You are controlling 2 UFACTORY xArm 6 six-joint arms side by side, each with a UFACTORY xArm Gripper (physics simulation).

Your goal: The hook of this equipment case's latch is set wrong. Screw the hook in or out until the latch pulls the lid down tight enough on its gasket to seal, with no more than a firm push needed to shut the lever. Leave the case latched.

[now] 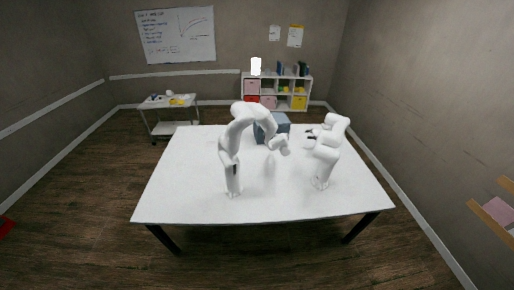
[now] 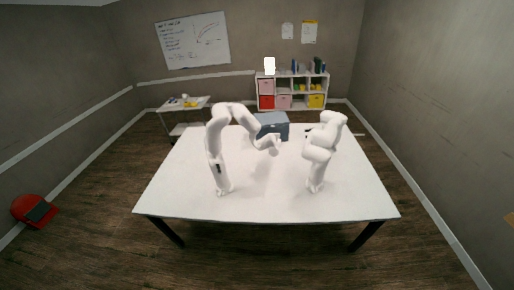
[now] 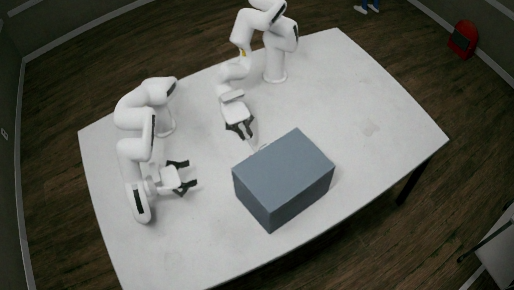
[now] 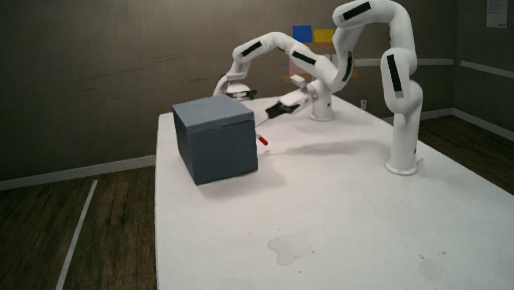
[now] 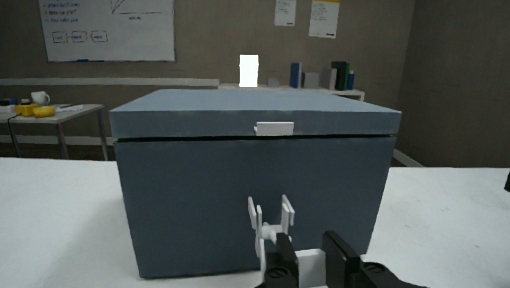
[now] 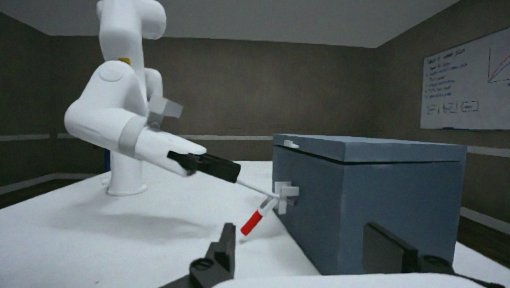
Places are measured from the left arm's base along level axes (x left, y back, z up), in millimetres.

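Pixels of known places: left gripper, fingertip midpoint: (image 3: pixel 247 138) (image 4: pixel 267 114) (image 5: pixel 304 254) (image 6: pixel 238 174); right gripper, fingertip midpoint: (image 1: pixel 306 134) (image 2: pixel 304 133) (image 3: pixel 193 171) (image 4: pixel 241 98) (image 6: pixel 299 244); left arm's base, origin of the base link: (image 1: pixel 233 189) (image 2: pixel 224 187) (image 3: pixel 274 76) (image 4: pixel 401 167) (image 6: pixel 127 190); right arm's base, origin of the base link: (image 1: pixel 319 182) (image 2: pixel 314 184) (image 3: pixel 163 127) (image 4: pixel 322 117).
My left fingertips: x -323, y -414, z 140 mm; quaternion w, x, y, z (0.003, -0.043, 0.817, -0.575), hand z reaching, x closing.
Ahead of a thing's pixels: the offset from my left fingertips to its middle. "pt": to the spot under its first point. Level surfaces: height alone.
The blue-grey case (image 3: pixel 282 170) (image 4: pixel 222 150) (image 5: pixel 200 200) (image 6: pixel 320 190) has its lid on, with a thin dark gap under it. A white catch {pt dz +56, dx +20, dy -91 mm} (image 5: pixel 275 129) (image 6: pixel 291 144) is on the lid's front. The latch bracket {pt dz -33, dx -2, dy -89 mm} (image 6: pixel 286 192) is lower on the front; its red-tipped lever {dz -96, dx +5, dy -26 mm} (image 4: pixel 262 140) (image 6: pixel 251 223) hangs down and outward. The hook {dz -30, dx +11, dy -49 mm} (image 5: pixel 311 267) (image 6: pixel 255 188) points away from the case. My left gripper (image 3: pixel 248 137) (image 5: pixel 304 254) (image 6: pixel 238 174) is shut on the hook's head. My right gripper (image 3: pixel 194 173) (image 6: pixel 299 244) is open, beside the case, touching nothing.
The case stands near the far edge of the white table {dz -140 mm} (image 3: pixel 375 100) (image 4: pixel 350 215). The left arm reaches across the table in front of the case. A side cart (image 1: pixel 167 102) and a shelf unit (image 1: pixel 276 76) stand beyond the table.
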